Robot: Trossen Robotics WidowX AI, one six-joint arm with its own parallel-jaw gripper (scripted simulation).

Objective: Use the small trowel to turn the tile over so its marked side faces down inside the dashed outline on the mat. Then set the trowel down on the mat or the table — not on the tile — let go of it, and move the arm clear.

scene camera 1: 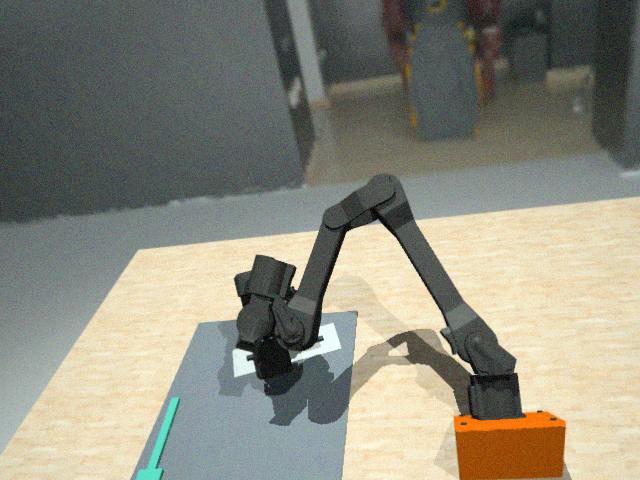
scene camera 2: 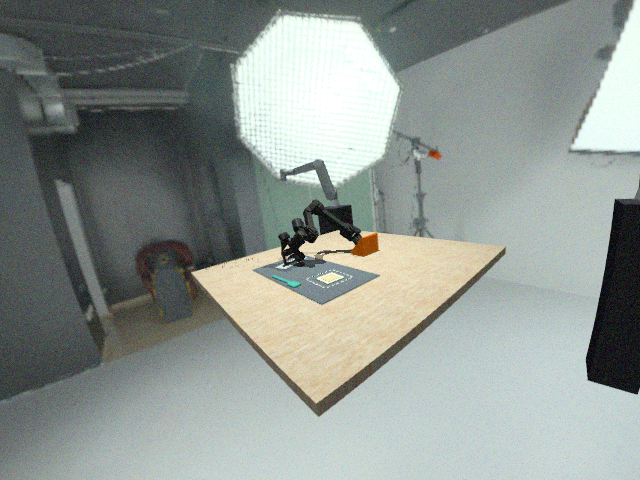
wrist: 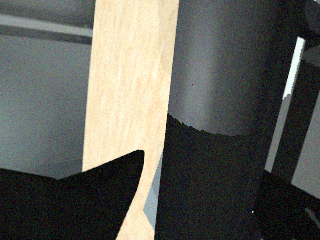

Labels:
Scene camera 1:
my gripper: 267, 323
grey mat: 299, 418
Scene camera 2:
grey mat: 300, 272
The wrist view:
my gripper: 195, 165

